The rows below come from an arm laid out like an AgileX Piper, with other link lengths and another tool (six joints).
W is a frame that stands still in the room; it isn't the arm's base.
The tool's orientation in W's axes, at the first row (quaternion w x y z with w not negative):
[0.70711 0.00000 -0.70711 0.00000]
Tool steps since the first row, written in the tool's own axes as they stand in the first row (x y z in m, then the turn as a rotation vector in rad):
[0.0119 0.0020 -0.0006 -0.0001 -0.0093 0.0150]
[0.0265 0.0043 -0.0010 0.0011 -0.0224 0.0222]
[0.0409 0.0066 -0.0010 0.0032 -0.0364 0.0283]
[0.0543 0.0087 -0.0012 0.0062 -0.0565 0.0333]
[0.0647 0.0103 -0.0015 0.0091 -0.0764 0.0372]
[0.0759 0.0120 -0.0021 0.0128 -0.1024 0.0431]
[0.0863 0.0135 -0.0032 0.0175 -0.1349 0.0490]
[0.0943 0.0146 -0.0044 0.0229 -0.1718 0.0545]
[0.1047 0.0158 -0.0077 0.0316 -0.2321 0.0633]
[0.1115 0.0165 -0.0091 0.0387 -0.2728 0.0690]
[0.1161 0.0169 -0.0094 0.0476 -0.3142 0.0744]
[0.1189 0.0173 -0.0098 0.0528 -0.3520 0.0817]
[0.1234 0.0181 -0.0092 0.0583 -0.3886 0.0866]
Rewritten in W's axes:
[0.0006 0.0020 0.0119 -0.0150 -0.0093 -0.0001]
[0.0010 0.0043 0.0265 -0.0222 -0.0224 0.0011]
[0.0010 0.0066 0.0409 -0.0283 -0.0364 0.0032]
[0.0012 0.0087 0.0543 -0.0333 -0.0565 0.0062]
[0.0015 0.0103 0.0647 -0.0372 -0.0764 0.0091]
[0.0021 0.0120 0.0759 -0.0431 -0.1024 0.0128]
[0.0032 0.0135 0.0863 -0.0490 -0.1349 0.0175]
[0.0044 0.0146 0.0943 -0.0545 -0.1718 0.0229]
[0.0077 0.0158 0.1047 -0.0633 -0.2321 0.0316]
[0.0091 0.0165 0.1115 -0.0690 -0.2728 0.0387]
[0.0094 0.0169 0.1161 -0.0744 -0.3142 0.0476]
[0.0098 0.0173 0.1189 -0.0817 -0.3520 0.0528]
[0.0092 0.0181 0.1234 -0.0866 -0.3886 0.0583]

